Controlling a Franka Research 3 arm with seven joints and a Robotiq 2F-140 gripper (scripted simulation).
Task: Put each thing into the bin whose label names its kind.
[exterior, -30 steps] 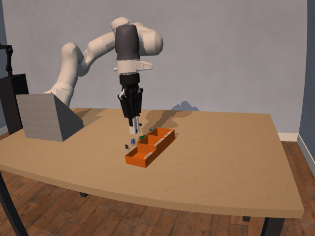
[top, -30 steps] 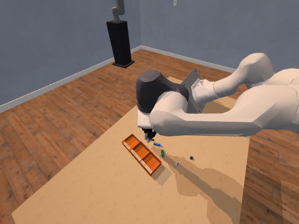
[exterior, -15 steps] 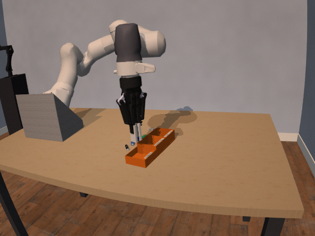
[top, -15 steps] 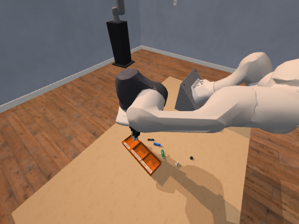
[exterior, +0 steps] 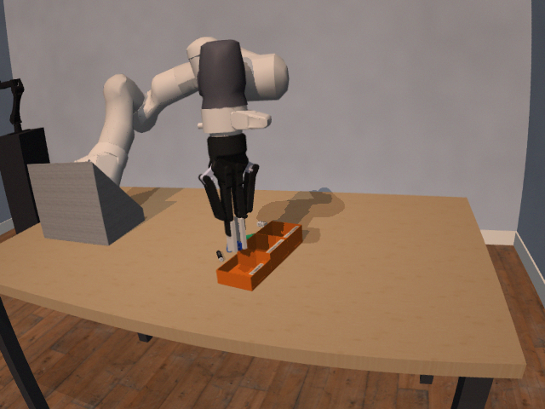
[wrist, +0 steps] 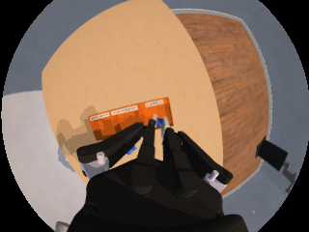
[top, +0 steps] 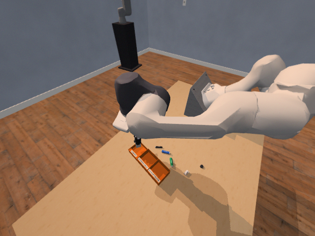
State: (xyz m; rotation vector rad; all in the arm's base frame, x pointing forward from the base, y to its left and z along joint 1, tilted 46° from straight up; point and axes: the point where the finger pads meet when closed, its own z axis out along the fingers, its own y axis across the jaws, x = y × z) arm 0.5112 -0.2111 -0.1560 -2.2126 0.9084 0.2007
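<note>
The blue cube is 3 cm below my hand. Round my hand: black cylinder 10 cm below, 9 cm to the left, 7 cm behind; then green battery 20 cm to the left, 10 cm below, 2 cm behind; then blue cylinder 14 cm to the left, 10 cm below, 6 cm behind.
</note>
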